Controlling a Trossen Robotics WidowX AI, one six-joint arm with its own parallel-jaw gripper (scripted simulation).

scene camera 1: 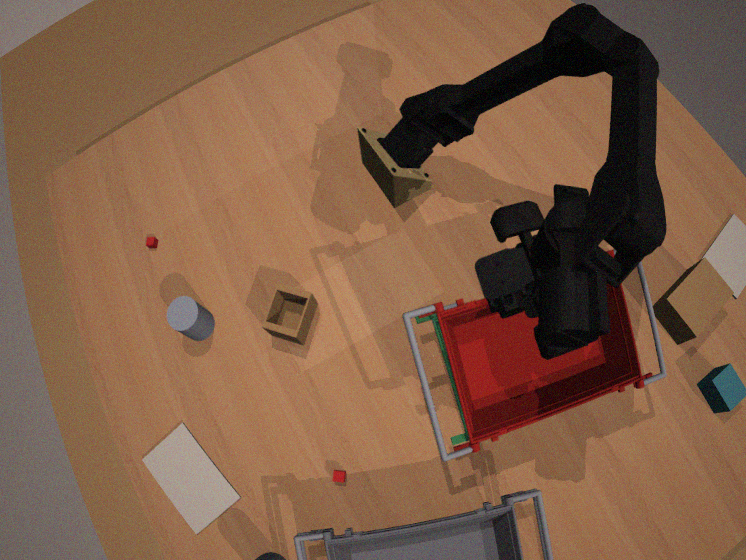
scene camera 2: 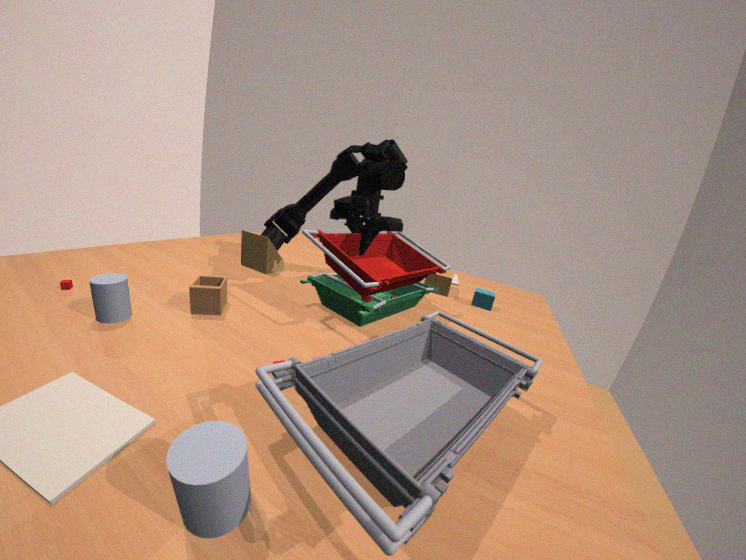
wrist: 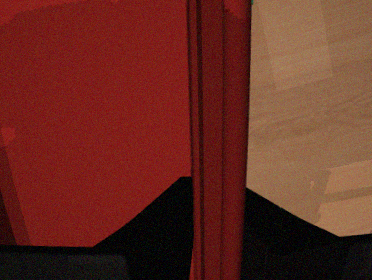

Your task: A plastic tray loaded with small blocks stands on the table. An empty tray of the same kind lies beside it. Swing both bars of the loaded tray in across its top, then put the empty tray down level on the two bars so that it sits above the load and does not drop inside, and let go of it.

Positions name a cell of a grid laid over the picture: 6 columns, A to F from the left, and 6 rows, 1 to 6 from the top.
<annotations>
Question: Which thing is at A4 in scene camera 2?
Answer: A grey cylinder.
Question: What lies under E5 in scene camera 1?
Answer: A red tray.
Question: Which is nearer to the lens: the white slab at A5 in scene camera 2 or the box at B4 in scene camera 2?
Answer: The white slab.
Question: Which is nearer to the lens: the tan block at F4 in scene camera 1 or the grey cylinder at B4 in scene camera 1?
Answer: The grey cylinder.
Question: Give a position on a red tray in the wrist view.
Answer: B3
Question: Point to a white slab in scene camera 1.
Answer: B6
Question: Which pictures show the box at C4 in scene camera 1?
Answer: Scene camera 1 and scene camera 2 only.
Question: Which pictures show my gripper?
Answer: Scene camera 1, scene camera 2 and the wrist view: all of them.
</annotations>
